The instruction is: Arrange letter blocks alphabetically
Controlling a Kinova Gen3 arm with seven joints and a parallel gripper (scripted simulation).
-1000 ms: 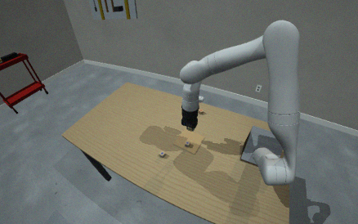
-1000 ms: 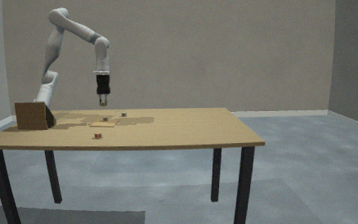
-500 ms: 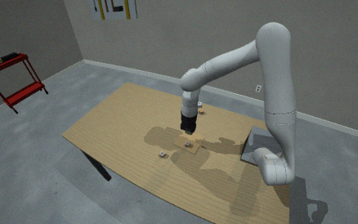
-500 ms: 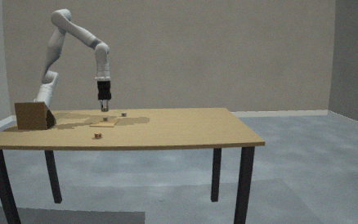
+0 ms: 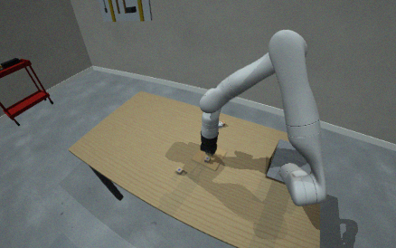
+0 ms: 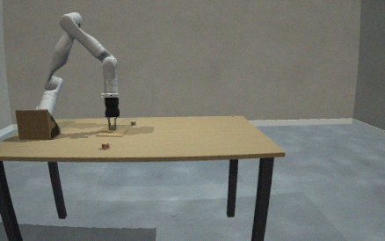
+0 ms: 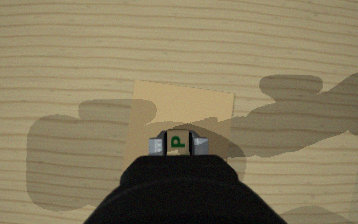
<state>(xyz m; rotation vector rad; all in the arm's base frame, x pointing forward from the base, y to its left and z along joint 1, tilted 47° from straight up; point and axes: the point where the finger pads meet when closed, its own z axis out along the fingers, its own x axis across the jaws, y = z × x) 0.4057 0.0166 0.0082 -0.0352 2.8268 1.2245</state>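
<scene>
Right now my hand is 4 cm above the tan mat. Also, from my hand: blue K block: 4 cm to the left, 2 cm below; green P block: 1 cm below; blue R block: 9 cm ahead, 16 cm to the left, 2 cm below.
</scene>
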